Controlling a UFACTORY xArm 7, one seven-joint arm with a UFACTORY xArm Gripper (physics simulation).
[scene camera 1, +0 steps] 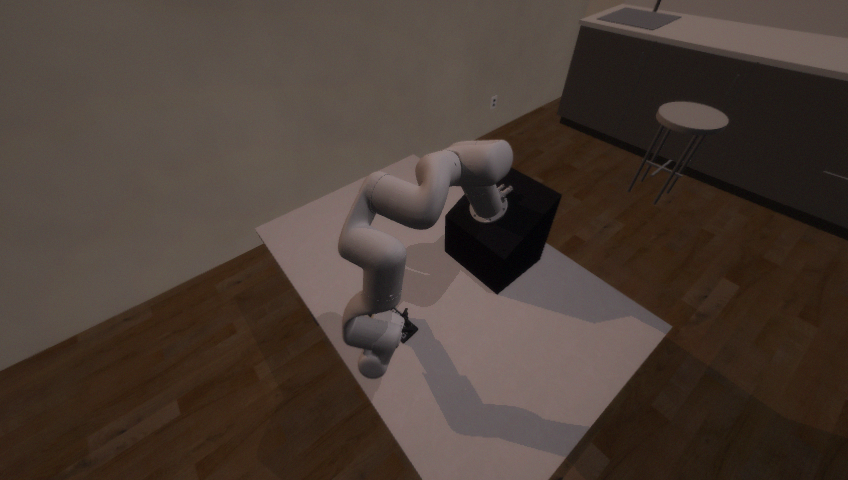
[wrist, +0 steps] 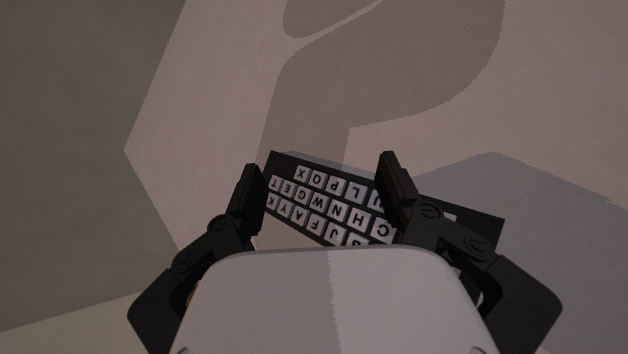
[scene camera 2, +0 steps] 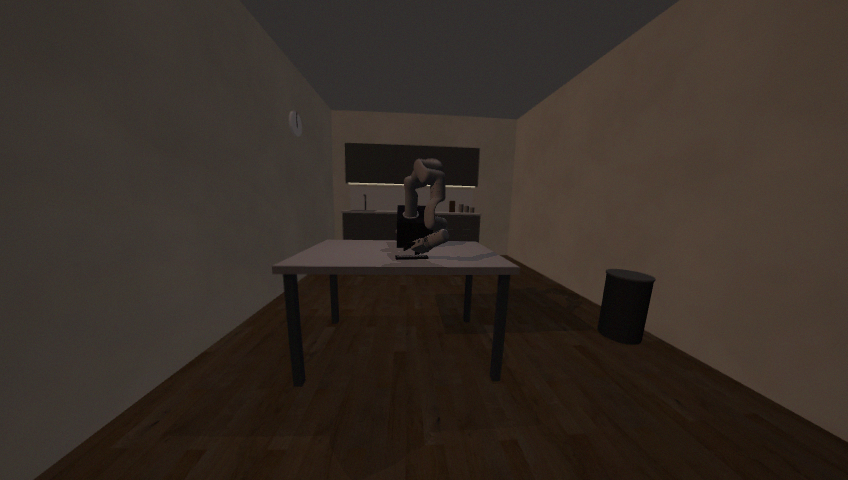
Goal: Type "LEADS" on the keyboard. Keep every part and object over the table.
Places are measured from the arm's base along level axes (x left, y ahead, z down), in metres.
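Pixels of known places: gripper, fingertip midpoint: (wrist: 318,171) (scene camera 2: 409,250); arm's base, origin of the base link: (scene camera 1: 488,206) (scene camera 2: 410,215).
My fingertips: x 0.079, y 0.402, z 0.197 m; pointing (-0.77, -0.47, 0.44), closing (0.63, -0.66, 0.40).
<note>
For each thing: its top centre in the pictures, then the offset to it from my fingertips. Level surfaces: height alone.
- black keyboard, middle of its top: (wrist: 331,208) (scene camera 2: 411,255) dx +0.018, dy +0.020, dz +0.023 m
- white table, its level: dz +0.042 m
- L key, middle of its top: (wrist: 355,192) dx +0.025, dy -0.003, dz +0.024 m
- E key, middle of its top: (wrist: 287,188) dx -0.030, dy +0.037, dz +0.024 m
The black keyboard (scene camera 2: 411,257) (wrist: 337,209) lies on the white table (scene camera 1: 535,356) (scene camera 2: 333,255). In the wrist view its pale letter keys appear upside down. The L key (wrist: 355,191), E key (wrist: 287,189) and A key (wrist: 298,215) show there; D and S do not show. My gripper (scene camera 2: 412,249) (wrist: 318,171) is open and empty, above the keyboard and tilted. Its right finger covers part of the U and neighbouring keys, and its white body hides the keyboard's lower part. In scene camera 1 the arm hides most of the keyboard.
The arm (scene camera 1: 380,255) (scene camera 2: 437,190) stands on a black base box (scene camera 1: 476,246) on the table, and its shadow falls across the tabletop. The table's edge (scene camera 1: 306,303) runs close beside the arm's wrist. A stool (scene camera 1: 692,116) and a bin (scene camera 2: 626,306) stand on the floor away from the table.
</note>
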